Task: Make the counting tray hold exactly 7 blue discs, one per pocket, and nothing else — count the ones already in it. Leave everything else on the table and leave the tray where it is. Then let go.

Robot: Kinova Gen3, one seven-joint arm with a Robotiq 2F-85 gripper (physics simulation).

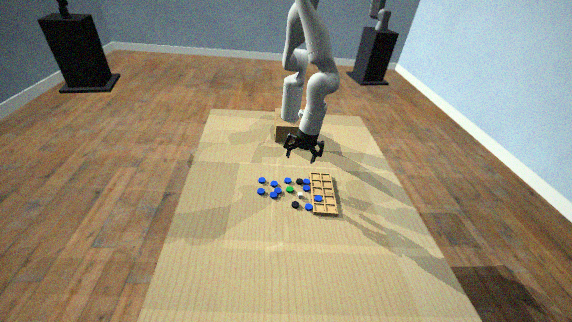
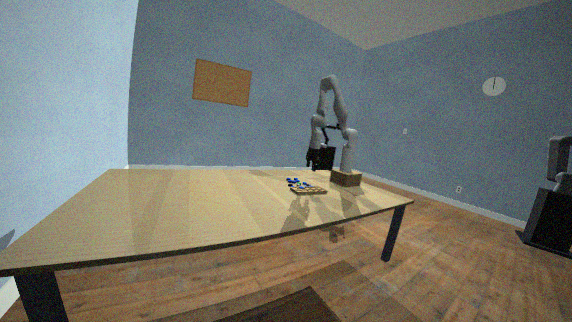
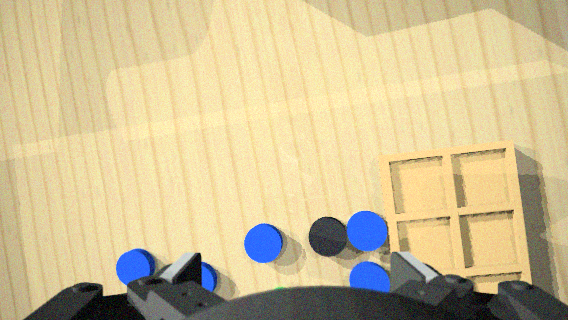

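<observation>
The counting tray (image 1: 326, 214) (image 2: 310, 193) (image 3: 388, 190) has two columns of five pockets. One blue disc (image 1: 318, 198) sits in its left column, fourth row from the robot's side; the other pockets look empty. A blue disc (image 1: 306, 181) (image 3: 367, 230), a second blue disc (image 1: 306, 188) (image 3: 369, 277) and a third blue disc (image 1: 308, 207) lie outside along its left side. Several more lie further left, including one blue disc (image 1: 287, 180) (image 3: 263, 243). My gripper (image 1: 300, 158) (image 2: 311, 167) (image 3: 296, 273) is open and empty, above the table on the robot's side of the discs.
A black disc (image 1: 299, 181) (image 3: 327, 236) lies against the blue disc nearest the tray's far left corner. A second black disc (image 1: 295, 204), a green disc (image 1: 289, 189) and a small white cube (image 1: 300, 195) lie among the blue ones. The robot's wooden base block (image 2: 345, 178) stands behind.
</observation>
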